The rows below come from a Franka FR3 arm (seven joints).
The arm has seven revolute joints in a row. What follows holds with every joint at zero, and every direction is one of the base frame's. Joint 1 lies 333.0 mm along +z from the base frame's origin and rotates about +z. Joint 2 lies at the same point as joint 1 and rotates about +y. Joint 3 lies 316.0 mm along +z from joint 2 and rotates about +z. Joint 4 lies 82.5 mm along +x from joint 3 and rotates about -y. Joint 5 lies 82.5 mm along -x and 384.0 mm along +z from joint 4 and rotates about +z. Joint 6 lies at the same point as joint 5 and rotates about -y. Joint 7 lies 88.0 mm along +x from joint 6 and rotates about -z. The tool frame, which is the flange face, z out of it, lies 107.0 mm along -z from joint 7; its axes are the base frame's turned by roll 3.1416, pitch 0.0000 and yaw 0.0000 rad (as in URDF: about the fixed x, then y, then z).
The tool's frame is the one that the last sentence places.
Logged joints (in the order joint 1, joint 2, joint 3, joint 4, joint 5, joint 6, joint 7), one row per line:
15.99, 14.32, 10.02, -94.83, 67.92, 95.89, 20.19
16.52, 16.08, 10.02, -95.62, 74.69, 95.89, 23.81
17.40, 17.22, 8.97, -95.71, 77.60, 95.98, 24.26
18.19, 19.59, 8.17, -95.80, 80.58, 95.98, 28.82
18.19, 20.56, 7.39, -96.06, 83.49, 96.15, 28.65
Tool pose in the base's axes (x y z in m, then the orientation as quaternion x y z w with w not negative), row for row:
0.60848, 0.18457, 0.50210, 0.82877, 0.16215, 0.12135, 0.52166
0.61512, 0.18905, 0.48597, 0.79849, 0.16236, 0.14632, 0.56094
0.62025, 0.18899, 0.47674, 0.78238, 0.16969, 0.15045, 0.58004
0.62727, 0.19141, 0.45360, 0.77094, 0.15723, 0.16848, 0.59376
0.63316, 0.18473, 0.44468, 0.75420, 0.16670, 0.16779, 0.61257
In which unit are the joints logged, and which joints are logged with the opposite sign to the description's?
The joints are logged in degrees. Opposite sign: joint 5.
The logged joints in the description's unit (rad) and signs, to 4 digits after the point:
0.2791, 0.2499, 0.1749, -1.6551, -1.1854, 1.6736, 0.3524
0.2883, 0.2806, 0.1749, -1.6689, -1.3036, 1.6736, 0.4156
0.3037, 0.3005, 0.1566, -1.6705, -1.3544, 1.6752, 0.4234
0.3175, 0.3419, 0.1426, -1.6720, -1.4064, 1.6752, 0.5030
0.3175, 0.3588, 0.1290, -1.6766, -1.4572, 1.6781, 0.5000

